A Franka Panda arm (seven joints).
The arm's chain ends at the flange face. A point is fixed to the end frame.
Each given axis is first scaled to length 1.
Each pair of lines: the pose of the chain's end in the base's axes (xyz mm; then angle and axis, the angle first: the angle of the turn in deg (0 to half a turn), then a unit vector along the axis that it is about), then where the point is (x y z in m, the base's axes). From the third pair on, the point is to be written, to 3 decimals.
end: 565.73, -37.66, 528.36, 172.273, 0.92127, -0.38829, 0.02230
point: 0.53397 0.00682 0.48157
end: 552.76, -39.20, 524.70, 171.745, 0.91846, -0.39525, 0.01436
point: 0.52093 0.00569 0.47835
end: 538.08, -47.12, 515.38, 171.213, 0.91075, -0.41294, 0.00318
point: 0.507 -0.001 0.470
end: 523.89, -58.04, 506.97, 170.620, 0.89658, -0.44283, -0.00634
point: 0.495 -0.010 0.462
